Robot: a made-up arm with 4 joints.
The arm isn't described. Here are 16 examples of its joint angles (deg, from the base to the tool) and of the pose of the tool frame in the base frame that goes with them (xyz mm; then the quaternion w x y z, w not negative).
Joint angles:
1: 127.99 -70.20 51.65 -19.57
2: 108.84 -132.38 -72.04 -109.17
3: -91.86 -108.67 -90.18 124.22
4: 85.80 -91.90 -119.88 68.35
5: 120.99 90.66 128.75 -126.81
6: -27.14 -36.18 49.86 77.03
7: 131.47 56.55 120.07 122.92
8: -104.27 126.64 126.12 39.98
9: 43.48 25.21 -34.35 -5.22
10: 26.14 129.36 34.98 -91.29
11: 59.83 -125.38 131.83 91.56
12: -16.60 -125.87 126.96 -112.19
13: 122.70 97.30 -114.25 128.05
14: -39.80 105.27 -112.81 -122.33
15: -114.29 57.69 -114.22 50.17
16: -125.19 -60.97 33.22 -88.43
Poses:
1: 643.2 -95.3 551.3 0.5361 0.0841 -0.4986 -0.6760
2: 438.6 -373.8 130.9 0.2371 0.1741 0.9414 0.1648
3: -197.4 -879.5 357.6 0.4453 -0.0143 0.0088 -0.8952
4: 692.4 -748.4 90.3 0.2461 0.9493 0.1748 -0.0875
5: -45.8 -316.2 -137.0 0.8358 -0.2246 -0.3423 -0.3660
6: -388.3 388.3 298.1 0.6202 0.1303 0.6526 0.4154
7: -462.7 -569.9 -119.7 0.0810 -0.2091 0.2015 0.9535
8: 455.3 -1092.7 -28.5 0.2375 -0.9634 -0.0819 -0.0938
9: -442.9 326.3 324.9 0.7593 0.2452 -0.6025 -0.0172
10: -70.2 -606.8 455.2 0.6267 0.5206 0.5796 0.0164
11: 694.3 -391.5 -37.9 0.8924 0.2562 0.1234 -0.3505
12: -278.9 -653.2 60.2 0.5274 0.6423 0.1809 0.5259
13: -275.9 -62.7 -69.9 0.1877 0.1942 0.9274 0.2589
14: -119.6 -632.2 421.2 0.4412 -0.4070 0.0093 0.7998
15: 482.6 256.6 -5.2 0.9798 -0.1793 0.0845 -0.0270
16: -368.5 -225.7 294.2 0.3701 -0.8430 0.3609 0.1489
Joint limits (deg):
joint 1: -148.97..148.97
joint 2: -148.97..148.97
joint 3: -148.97..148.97
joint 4: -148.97..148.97
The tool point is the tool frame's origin. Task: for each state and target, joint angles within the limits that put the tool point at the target. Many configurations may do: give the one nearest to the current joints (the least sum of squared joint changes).
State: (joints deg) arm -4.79 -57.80 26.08 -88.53
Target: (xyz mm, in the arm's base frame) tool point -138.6 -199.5 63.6
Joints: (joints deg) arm -50.84 -70.26 -8.11 -126.16
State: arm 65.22 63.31 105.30 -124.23
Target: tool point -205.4 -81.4 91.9
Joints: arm 58.57 57.07 98.07 -104.83
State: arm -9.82 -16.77 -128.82 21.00
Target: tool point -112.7 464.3 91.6
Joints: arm -21.82 4.87 -124.06 27.48
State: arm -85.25 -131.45 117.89 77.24
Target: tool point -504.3 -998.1 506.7
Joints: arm -130.53 -148.97 133.58 33.70
